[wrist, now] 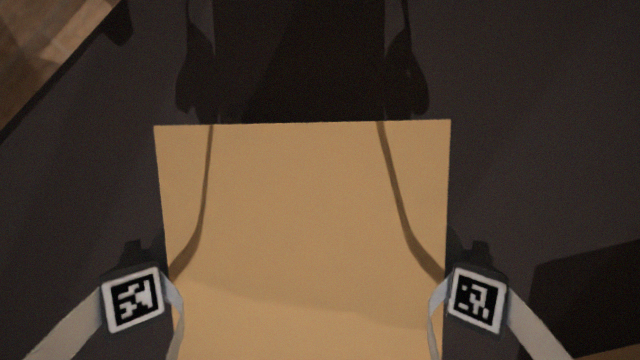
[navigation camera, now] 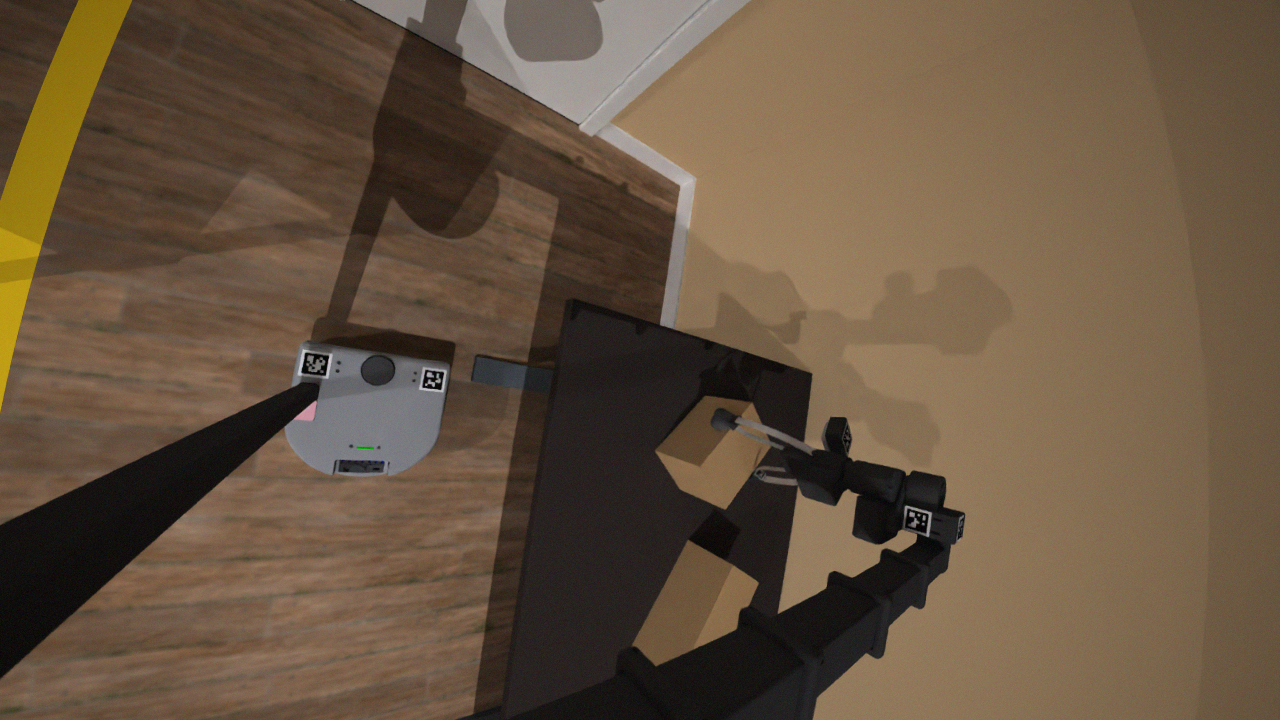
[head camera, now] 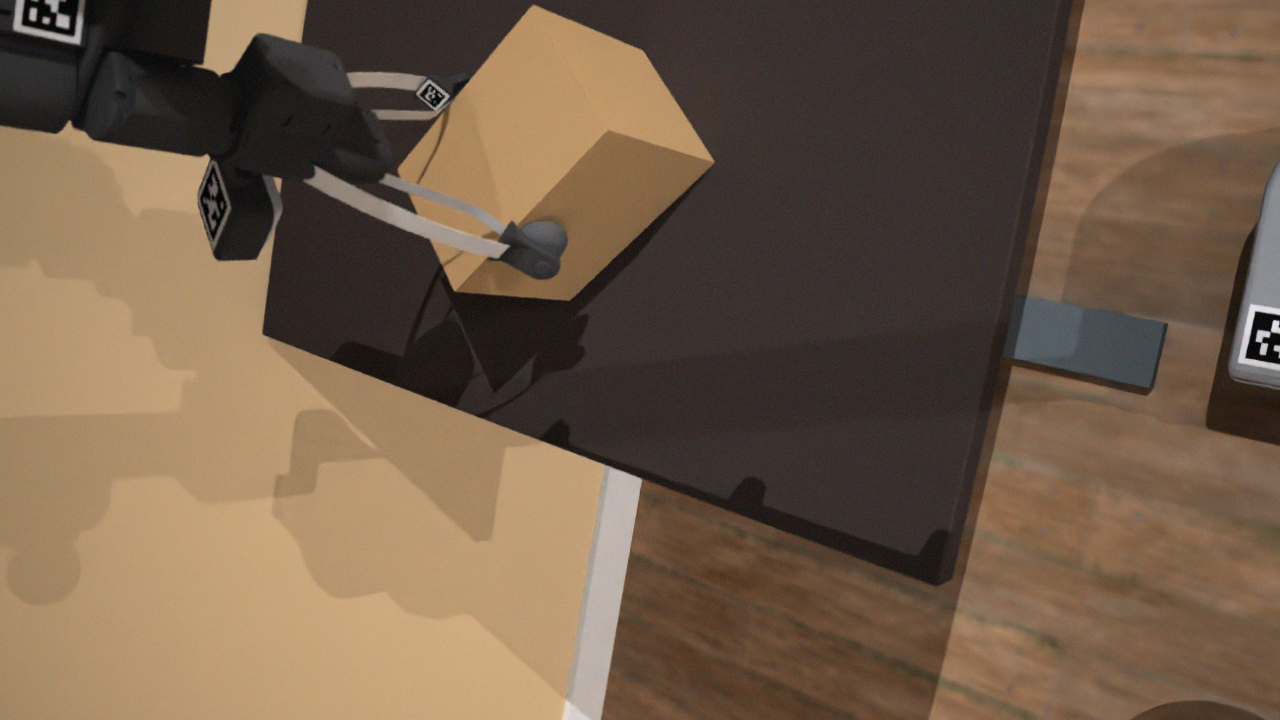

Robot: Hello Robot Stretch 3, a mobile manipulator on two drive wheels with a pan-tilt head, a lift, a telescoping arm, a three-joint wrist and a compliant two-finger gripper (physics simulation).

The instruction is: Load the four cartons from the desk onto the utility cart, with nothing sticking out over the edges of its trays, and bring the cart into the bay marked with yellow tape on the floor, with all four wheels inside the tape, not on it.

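Pixels of known places: gripper, between the fingertips: (wrist: 309, 246); robot's base, origin of its link: (navigation camera: 377, 369).
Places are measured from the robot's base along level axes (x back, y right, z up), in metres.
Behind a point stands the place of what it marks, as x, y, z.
Observation:
A tan carton (head camera: 537, 116) @(0.059, 0.500, 0.839) (navigation camera: 702, 461) @(0.046, 0.448, 0.835) (wrist: 307, 200) @(-0.001, 0.571, 0.842) stands on the dark desk (head camera: 805, 268) @(-0.009, 0.359, 0.720) (navigation camera: 590, 537) @(0.202, 0.331, 0.720) (wrist: 540, 150) @(0.112, 0.702, 0.720) near its wall-side corner. My gripper (head camera: 498, 168) @(0.023, 0.547, 0.798) (navigation camera: 743, 446) @(0.023, 0.547, 0.798) (wrist: 309, 246) @(0.023, 0.547, 0.798) is shut on this carton, one fingertip against each of two opposite sides; the far fingertip is partly hidden behind it in the head view. A second, longer carton (navigation camera: 693, 604) @(0.320, 0.522, 0.800) lies farther along the desk, partly covered by my arm in the navigation view. Yellow tape (navigation camera: 53, 134) @(-0.396, -0.718, 0.000) shows on the floor at the left of the navigation view. The utility cart does not show.
My base (navigation camera: 366, 420) @(0.122, -0.006, 0.160) (head camera: 1262, 268) @(0.069, 0.156, 0.159) stands on the wooden floor beside the desk. A flat blue-grey bar (head camera: 1087, 344) (navigation camera: 510, 372) sticks out low from under the desk towards it. The tan wall (navigation camera: 1074, 179) @(-0.600, 1.011, 1.257) runs close behind the desk, beneath my outstretched arm (navigation camera: 850, 617) @(0.086, 0.284, 1.143).

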